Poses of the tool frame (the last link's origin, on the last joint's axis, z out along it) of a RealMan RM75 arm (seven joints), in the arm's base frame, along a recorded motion.
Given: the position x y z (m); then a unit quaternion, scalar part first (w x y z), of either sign.
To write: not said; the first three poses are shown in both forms.
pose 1, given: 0.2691 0.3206 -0.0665 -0.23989 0.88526 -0.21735 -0.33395
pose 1, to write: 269.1 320.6 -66.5 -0.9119 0.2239 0.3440 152.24
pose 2, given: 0.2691 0.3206 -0.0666 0.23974 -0.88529 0.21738 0.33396
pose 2, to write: 269.1 320.6 -66.6 -0.9119 0.2239 0.3440 152.26
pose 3, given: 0.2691 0.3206 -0.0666 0.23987 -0.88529 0.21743 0.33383
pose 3, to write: 269.1 320.6 -66.6 -0.9119 0.2240 0.3439 152.24
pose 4, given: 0.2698 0.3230 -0.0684 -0.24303 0.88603 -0.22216 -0.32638
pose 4, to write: 269.8 323.0 -68.4 -0.9134 0.2290 0.3365 151.87
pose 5, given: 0.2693 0.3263 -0.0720 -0.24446 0.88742 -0.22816 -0.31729
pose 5, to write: 269.3 326.3 -72.0 -0.9152 0.2353 0.3272 151.70
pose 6, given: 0.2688 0.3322 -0.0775 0.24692 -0.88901 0.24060 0.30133
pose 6, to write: 268.8 332.2 -77.5 -0.9174 0.2483 0.3110 151.41
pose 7, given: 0.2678 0.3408 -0.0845 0.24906 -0.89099 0.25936 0.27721
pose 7, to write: 267.8 340.8 -84.5 -0.9200 0.2678 0.2862 151.16
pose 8, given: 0.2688 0.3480 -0.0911 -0.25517 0.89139 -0.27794 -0.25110
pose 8, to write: 268.8 348.0 -91.1 -0.9219 0.2875 0.2597 150.43
